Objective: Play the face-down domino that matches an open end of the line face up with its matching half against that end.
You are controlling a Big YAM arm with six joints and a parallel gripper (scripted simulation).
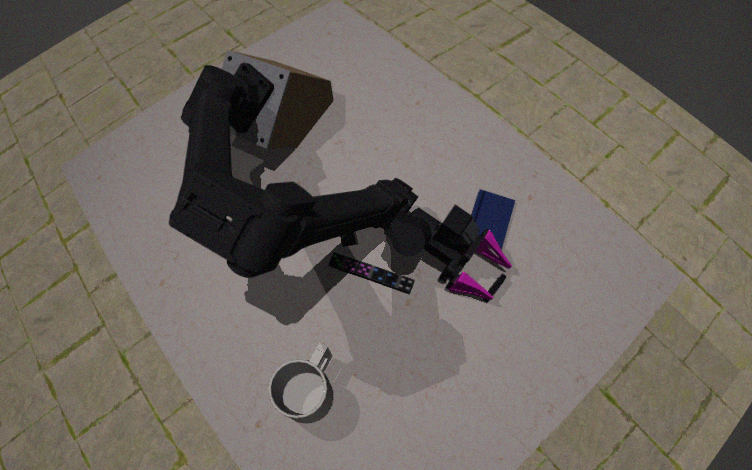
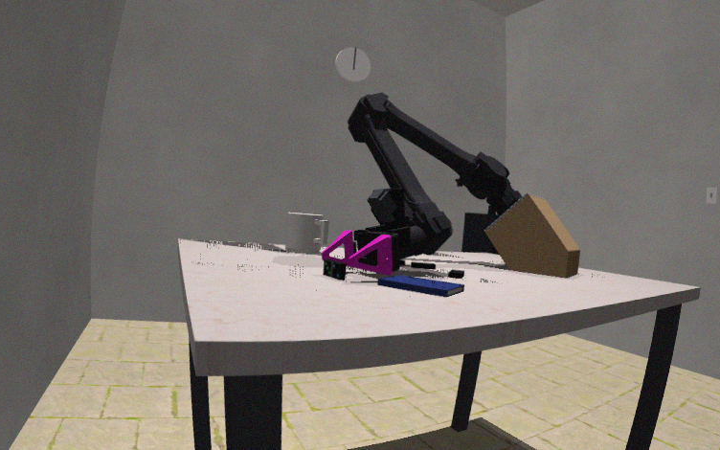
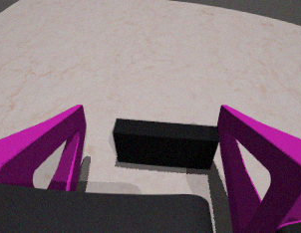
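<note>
Now: the domino 10 mm to the right of my hand and 20 mm below it. Round my hand: blue book: 90 mm behind, 110 mm to the left, 30 mm below; mug: 120 mm behind, 380 mm to the right, 10 mm above.
</note>
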